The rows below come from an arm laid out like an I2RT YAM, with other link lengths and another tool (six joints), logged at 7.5 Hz.
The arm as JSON. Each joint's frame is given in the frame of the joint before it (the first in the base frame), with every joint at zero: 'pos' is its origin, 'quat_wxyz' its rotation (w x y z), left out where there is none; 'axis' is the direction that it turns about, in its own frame. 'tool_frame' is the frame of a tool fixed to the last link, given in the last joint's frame.
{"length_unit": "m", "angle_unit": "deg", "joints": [
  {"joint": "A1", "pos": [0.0, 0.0, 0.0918], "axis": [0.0, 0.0, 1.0]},
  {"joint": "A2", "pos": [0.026, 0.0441, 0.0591], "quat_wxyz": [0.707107, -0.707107, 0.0, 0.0], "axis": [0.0, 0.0, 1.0]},
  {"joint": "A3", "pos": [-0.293, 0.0, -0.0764], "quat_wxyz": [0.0, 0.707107, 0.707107, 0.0], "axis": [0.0, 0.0, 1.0]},
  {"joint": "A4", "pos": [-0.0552, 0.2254, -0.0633], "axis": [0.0, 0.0, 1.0]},
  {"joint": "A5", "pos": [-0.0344, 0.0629, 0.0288], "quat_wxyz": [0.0, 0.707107, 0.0, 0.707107], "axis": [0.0, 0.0, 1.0]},
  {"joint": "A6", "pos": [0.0, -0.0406, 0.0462], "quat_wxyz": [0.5, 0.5, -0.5, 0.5], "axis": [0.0, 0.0, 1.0]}
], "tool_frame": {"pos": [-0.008, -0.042, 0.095], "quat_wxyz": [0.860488, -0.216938, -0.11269, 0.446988]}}
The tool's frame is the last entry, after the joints.
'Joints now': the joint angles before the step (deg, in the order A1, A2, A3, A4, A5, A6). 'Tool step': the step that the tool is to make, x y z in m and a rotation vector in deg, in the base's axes. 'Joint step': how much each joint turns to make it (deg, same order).
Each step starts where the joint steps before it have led.
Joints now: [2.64 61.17 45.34 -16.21 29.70 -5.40]
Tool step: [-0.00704 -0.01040 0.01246 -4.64 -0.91 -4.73]
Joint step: [-0.02 -0.08 0.26 1.37 6.45 -1.86]
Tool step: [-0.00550 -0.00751 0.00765 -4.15 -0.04 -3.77]
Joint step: [-0.07 0.23 -0.32 1.83 5.27 -2.27]
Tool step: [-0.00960 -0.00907 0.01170 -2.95 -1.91 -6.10]
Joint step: [-0.17 0.31 0.53 1.44 6.65 0.19]
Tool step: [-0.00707 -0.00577 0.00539 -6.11 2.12 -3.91]
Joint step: [-0.22 0.19 -1.91 4.41 5.97 -6.00]
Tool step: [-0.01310 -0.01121 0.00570 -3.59 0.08 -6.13]
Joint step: [-1.98 -0.03 -1.17 3.41 5.25 -2.90]
